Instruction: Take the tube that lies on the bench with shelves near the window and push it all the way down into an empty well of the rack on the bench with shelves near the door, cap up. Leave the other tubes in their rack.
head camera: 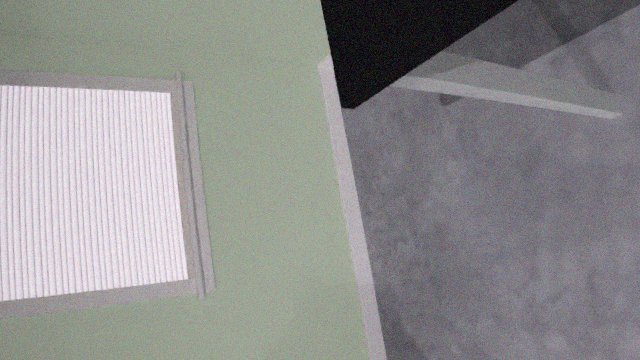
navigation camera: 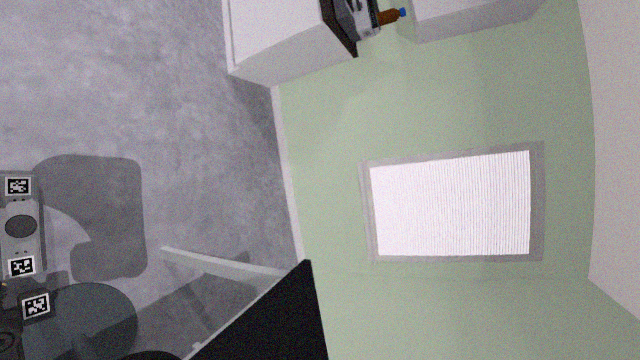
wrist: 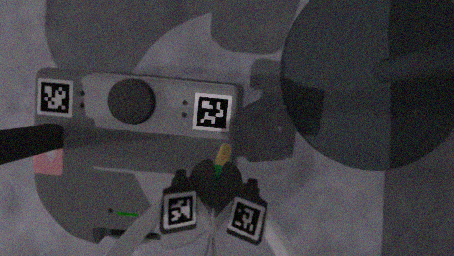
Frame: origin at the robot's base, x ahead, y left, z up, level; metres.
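Seen in the pictures: gripper, fingertip midpoint: (wrist: 215, 179); robot's base, origin of the base link: (navigation camera: 21, 224) (wrist: 159, 104).
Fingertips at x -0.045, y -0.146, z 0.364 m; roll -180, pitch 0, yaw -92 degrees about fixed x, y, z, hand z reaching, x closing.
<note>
Offsets run from my fingertips to a thing's top centre. "pt": to the spot under its first point. Level surfaces: height alone.
The tube @(dx +0.003, dy -0.005, dz +0.007 m) (wrist: 223, 154) shows in the wrist view, its yellow body pointing up and away from the fingers, its green cap end between the fingertips. My gripper (wrist: 215, 179) is shut on the tube at its cap, over the robot's base. The fingers hide part of the cap. Part of a black bench top @(dz +0.550 m) (head camera: 390, 40) (navigation camera: 270, 320) shows at the top of the head view and the bottom of the navigation view. The rack and its wells do not show in these views.
A round blue-grey stool seat @(pt dx +0.185, dy -0.275, dz -0.334 m) (navigation camera: 80, 320) (wrist: 345, 85) is beside the robot's base (navigation camera: 21, 240) (wrist: 170, 105). A white cabinet (navigation camera: 280, 30) stands against the green wall, with a brown bottle (navigation camera: 389, 17) near it. A window (head camera: 90, 190) (navigation camera: 450, 205) is in the wall.
</note>
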